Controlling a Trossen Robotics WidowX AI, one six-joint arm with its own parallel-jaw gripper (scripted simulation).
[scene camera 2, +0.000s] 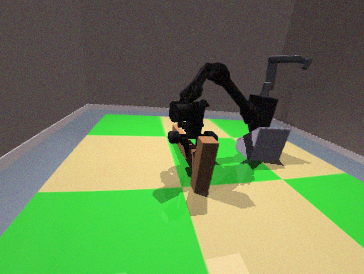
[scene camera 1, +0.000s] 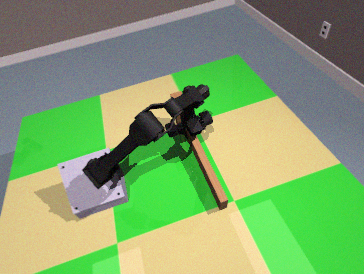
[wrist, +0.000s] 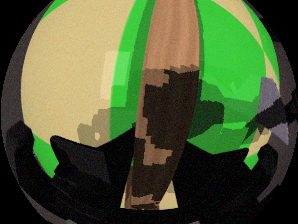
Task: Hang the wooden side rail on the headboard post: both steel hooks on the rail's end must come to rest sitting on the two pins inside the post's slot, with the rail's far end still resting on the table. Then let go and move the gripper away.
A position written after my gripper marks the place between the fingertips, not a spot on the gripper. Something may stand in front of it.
Note:
I see my gripper [scene camera 1: 190, 137] and a wooden side rail [scene camera 1: 221, 199].
The wooden side rail is seen too in the wrist view [wrist: 169, 82]. My gripper shows as well in scene camera 2 [scene camera 2: 190, 156] and in the wrist view [wrist: 151, 133].

